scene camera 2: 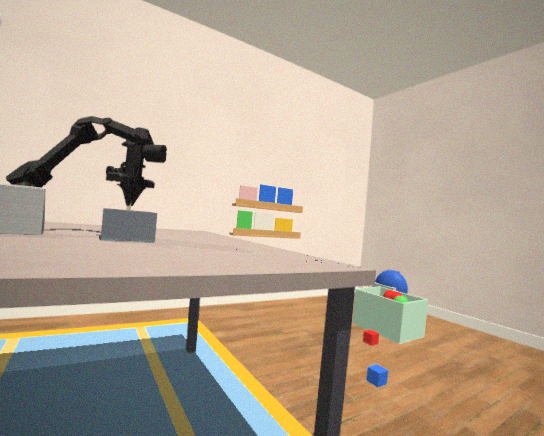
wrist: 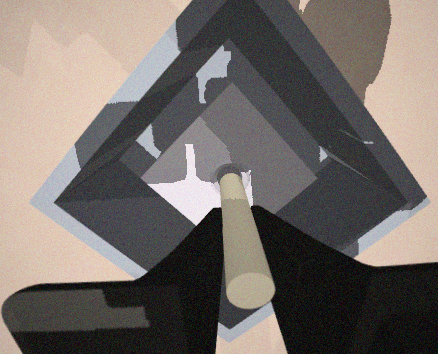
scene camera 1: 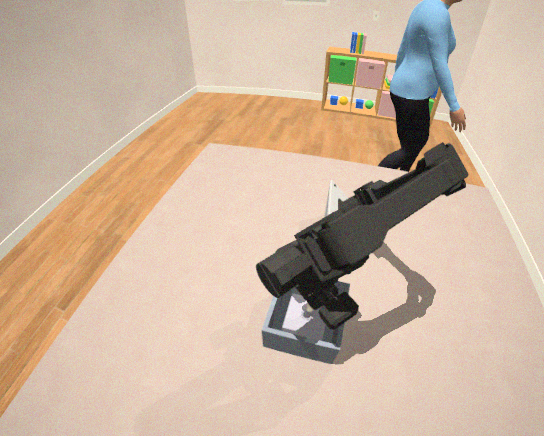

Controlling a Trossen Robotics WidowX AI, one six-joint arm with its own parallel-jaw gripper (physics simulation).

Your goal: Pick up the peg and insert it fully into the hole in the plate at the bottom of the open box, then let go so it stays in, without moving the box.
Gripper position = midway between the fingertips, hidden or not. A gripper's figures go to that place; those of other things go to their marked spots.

Scene:
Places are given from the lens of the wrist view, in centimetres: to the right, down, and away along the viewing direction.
my gripper (wrist: pixel 236 215): 1, 2, 11
blue-grey box (wrist: pixel 364 190): 10, 1, 15
cream peg (wrist: pixel 249 284): 1, 3, 6
plate (wrist: pixel 230 132): 1, -3, 15
The marked spots on the blue-grey box and the cream peg are 13 cm apart.

